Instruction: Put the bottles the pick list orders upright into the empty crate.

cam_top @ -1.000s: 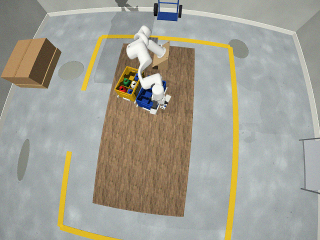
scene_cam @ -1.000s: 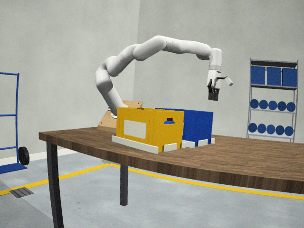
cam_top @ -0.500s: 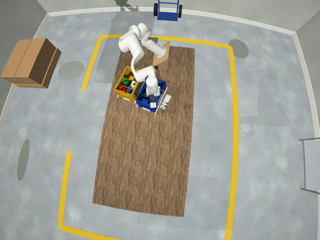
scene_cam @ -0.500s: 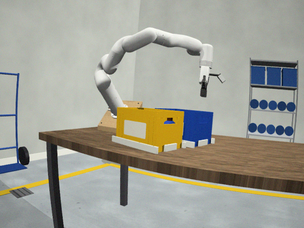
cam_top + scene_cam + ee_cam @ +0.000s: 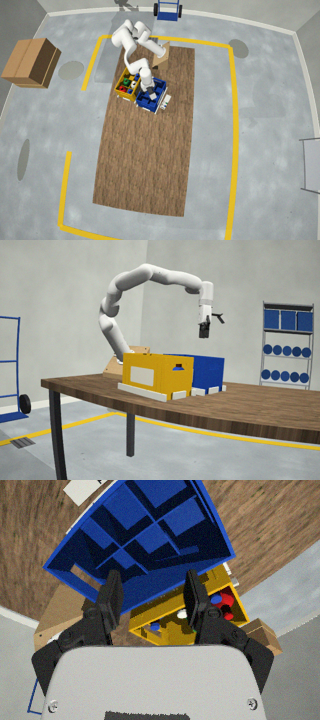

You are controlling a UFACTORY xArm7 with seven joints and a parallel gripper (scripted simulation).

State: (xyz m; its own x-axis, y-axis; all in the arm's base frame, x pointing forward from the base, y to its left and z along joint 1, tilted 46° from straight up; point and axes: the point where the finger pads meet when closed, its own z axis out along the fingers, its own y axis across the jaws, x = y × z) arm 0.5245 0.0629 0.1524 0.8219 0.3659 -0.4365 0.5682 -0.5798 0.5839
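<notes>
Now: the white-label bottle 13 cm behind my hand, 17 cm to the right of it and 20 cm below it. Round my hand: pick list (2 cm behind, 14 cm to the left, 29 cm below); then blue crate (5 cm behind, 20 cm below); then blue-label bottle (5 cm behind, 20 cm to the right, 20 cm below).
</notes>
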